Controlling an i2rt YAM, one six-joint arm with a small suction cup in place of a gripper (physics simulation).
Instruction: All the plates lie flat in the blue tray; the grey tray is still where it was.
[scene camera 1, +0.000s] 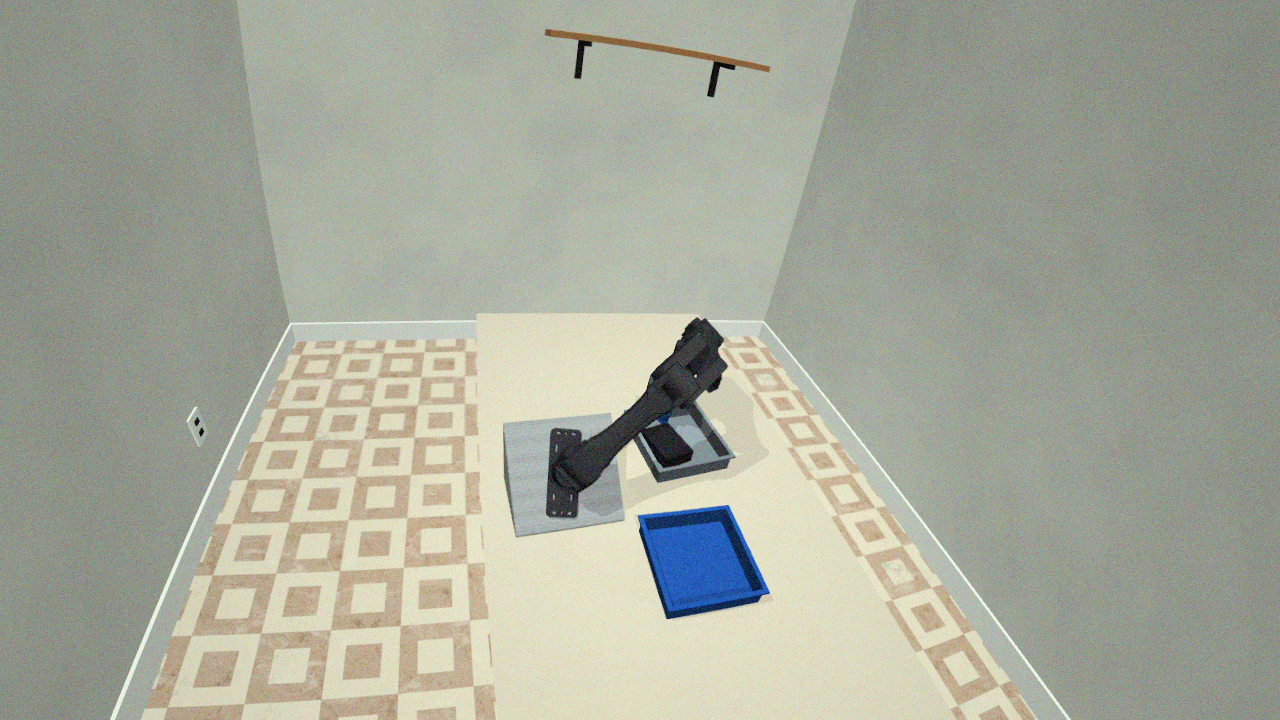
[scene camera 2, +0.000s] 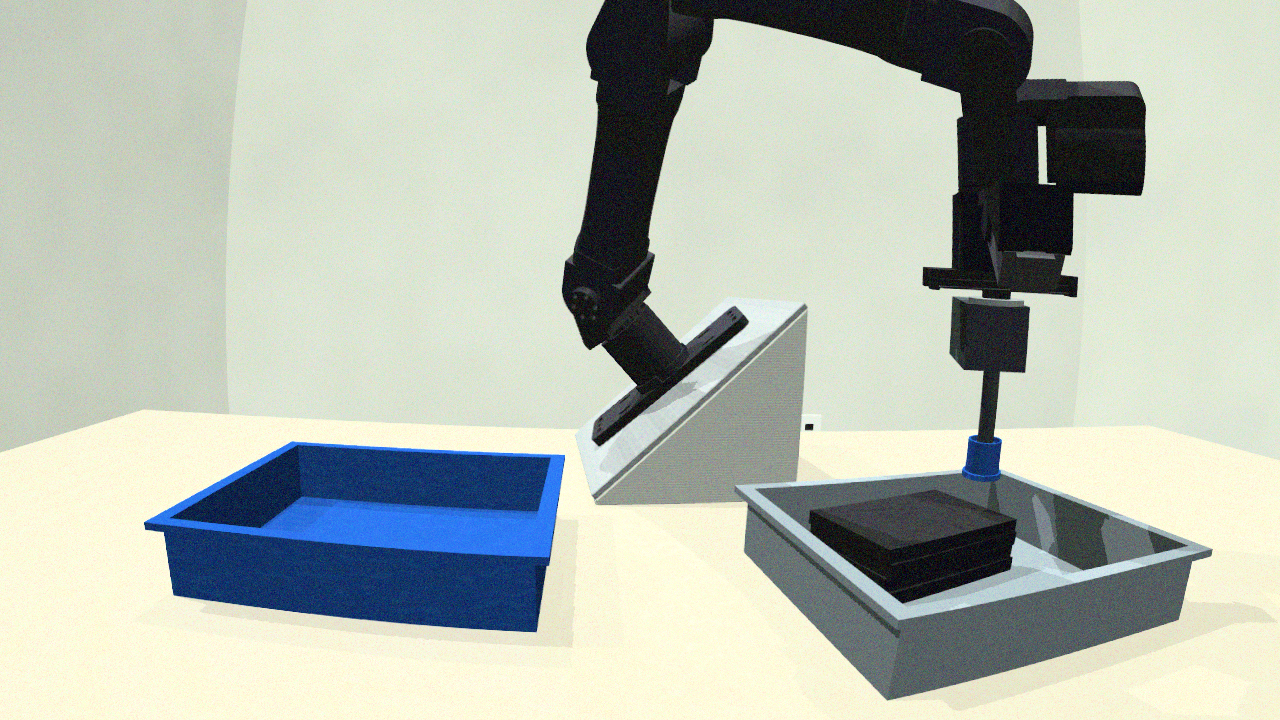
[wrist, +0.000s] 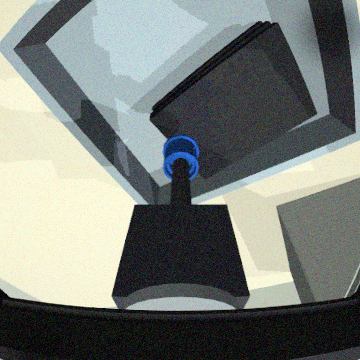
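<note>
A stack of black square plates lies flat in the grey tray, against one side of it; the layers show at its edge. The blue tray stands apart from the grey tray and holds no plate. My gripper, a blue suction cup, points down with nothing on it. In scene camera 2 it hangs a little above the height of the stack's top, near the grey tray's rear rim. The arm partly hides it in scene camera 1.
The arm's sloped grey base block stands beside the grey tray and behind the blue tray in scene camera 2. The trays' raised rims stand above the pale table. A wooden shelf hangs on the far wall.
</note>
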